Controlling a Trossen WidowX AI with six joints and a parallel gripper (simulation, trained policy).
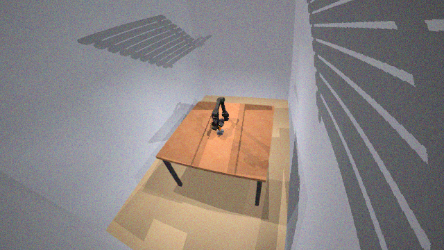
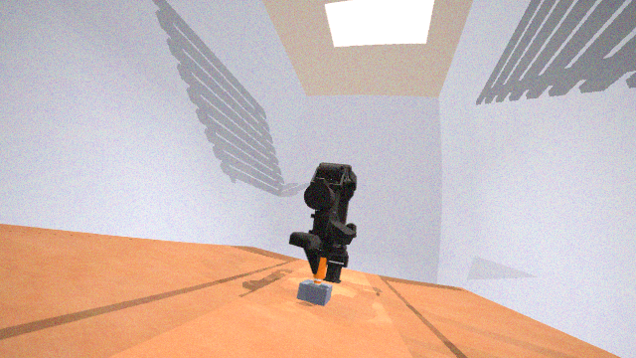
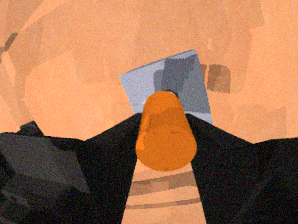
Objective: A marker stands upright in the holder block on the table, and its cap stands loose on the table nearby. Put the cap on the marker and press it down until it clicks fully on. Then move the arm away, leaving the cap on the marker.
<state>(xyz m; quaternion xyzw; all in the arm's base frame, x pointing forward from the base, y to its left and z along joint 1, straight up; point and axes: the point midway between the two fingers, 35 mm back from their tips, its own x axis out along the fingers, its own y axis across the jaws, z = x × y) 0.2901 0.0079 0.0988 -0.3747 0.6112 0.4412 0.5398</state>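
Right now the orange cap is 1 cm above my gripper tip. The rest, counted from my gripper tip: grey holder block 5 cm below.
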